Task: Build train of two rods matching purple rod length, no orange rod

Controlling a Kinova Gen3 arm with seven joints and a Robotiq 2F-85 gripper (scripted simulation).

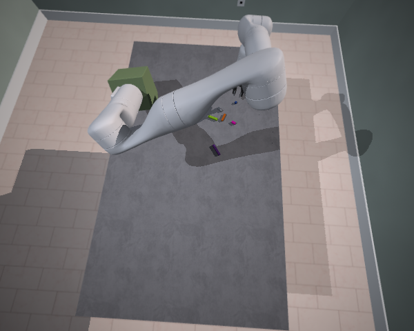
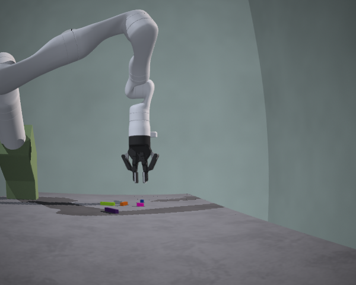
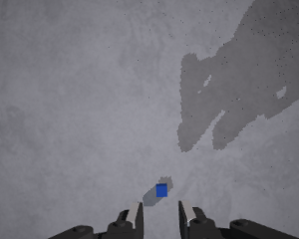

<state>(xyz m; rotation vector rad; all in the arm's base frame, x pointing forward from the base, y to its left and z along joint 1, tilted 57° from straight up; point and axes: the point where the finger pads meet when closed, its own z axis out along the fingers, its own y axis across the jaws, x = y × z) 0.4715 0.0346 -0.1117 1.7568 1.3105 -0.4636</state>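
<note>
My hand is 80 mm above the blue rod. Also, from my hand: magenta rod: 120 mm to the right, 80 mm below, 10 mm behind; grey rod: 80 mm below, 80 mm behind, 40 mm to the right; orange rod: 90 mm to the right, 80 mm below, 60 mm behind.
</note>
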